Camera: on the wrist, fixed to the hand. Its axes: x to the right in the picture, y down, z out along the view.
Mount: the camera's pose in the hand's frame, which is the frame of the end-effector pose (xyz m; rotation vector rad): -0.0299 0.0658 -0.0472 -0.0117 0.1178 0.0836
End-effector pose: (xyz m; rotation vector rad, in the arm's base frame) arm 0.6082 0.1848 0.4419 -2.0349 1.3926 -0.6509
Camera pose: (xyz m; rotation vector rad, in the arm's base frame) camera 0.5231 0.1852 0.4274 -1.9631 1.5434 -0.7379
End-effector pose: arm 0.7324 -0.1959 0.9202 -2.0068 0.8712 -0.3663
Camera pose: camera 0.6563 -0.2275 0.8945 -1.9682 1.0293 -0.4363
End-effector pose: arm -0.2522 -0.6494 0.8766 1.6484 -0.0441 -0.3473
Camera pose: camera -0.2572 -0.6043 0.9500 1.6473 -0.0223 -0.1861
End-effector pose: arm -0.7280 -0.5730 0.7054 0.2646 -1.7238 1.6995
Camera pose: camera -0.7292 -0.5301 0.6305 0.0862 -1.6782 1.7285
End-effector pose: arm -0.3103 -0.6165 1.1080 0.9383 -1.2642 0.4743
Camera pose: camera -0.3406 -0.5360 1.1008 0.8380 -1.2012 0.5790
